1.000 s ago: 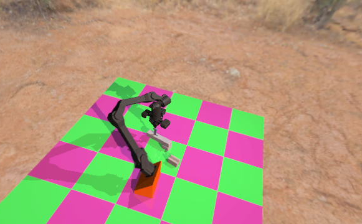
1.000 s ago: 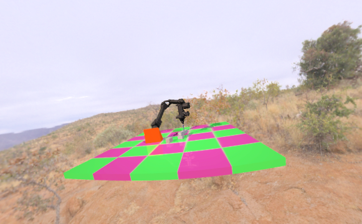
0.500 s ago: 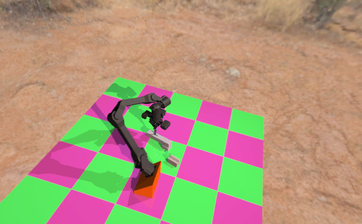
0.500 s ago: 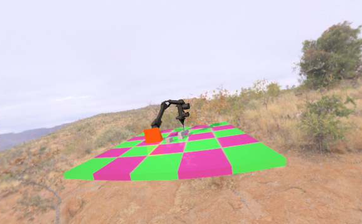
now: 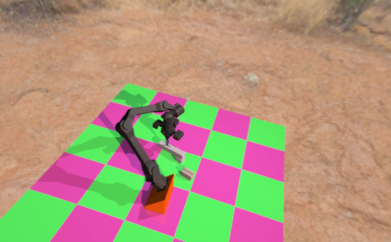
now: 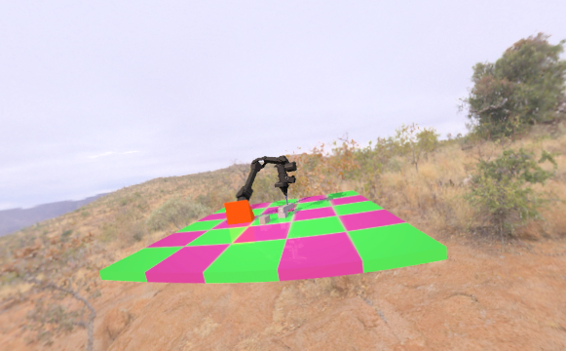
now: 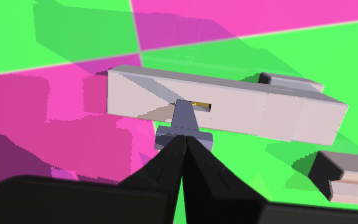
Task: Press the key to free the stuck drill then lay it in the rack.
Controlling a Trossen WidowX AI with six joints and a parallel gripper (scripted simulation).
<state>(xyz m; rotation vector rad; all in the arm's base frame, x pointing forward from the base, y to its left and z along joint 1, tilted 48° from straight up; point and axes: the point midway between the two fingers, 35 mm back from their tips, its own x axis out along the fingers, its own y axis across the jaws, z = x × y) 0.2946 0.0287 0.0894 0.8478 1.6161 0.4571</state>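
Now: gripper tip 30 mm above the dark key. From my gripper tip the other things lie so: grey housing block 10 mm behind, 40 mm to the right, 80 mm below; then grey rack 130 mm behind, 180 mm to the right, 100 mm below; then pale cylindrical drill 10 mm behind, 60 mm to the right, 70 mm below.
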